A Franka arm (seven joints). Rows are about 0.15 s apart.
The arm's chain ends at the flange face. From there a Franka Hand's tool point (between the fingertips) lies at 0.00 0.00 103.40 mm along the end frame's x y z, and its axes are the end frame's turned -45 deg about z.
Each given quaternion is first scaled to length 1.
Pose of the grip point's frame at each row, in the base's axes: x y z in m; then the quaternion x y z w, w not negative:
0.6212, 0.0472, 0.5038, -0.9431, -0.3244, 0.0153, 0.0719
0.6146, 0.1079, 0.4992, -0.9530, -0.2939, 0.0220, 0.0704
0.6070, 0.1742, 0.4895, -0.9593, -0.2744, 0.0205, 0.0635
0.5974, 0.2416, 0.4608, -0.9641, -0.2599, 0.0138, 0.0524
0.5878, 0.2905, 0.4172, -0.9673, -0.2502, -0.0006, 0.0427
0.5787, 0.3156, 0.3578, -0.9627, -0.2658, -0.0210, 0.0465
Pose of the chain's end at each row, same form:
0.6290, 0.0342, 0.6061, -0.9954, 0.0612, 0.0416, 0.0606
0.6232, 0.0954, 0.6015, -0.9929, 0.0932, 0.0473, 0.0566
0.6147, 0.1628, 0.5920, -0.9913, 0.1136, 0.0432, 0.0508
0.6030, 0.2319, 0.5636, -0.9902, 0.1288, 0.0328, 0.0431
0.5899, 0.2819, 0.5202, -0.9894, 0.1390, 0.0158, 0.0397
0.5771, 0.3052, 0.4607, -0.9911, 0.1228, -0.0016, 0.0510

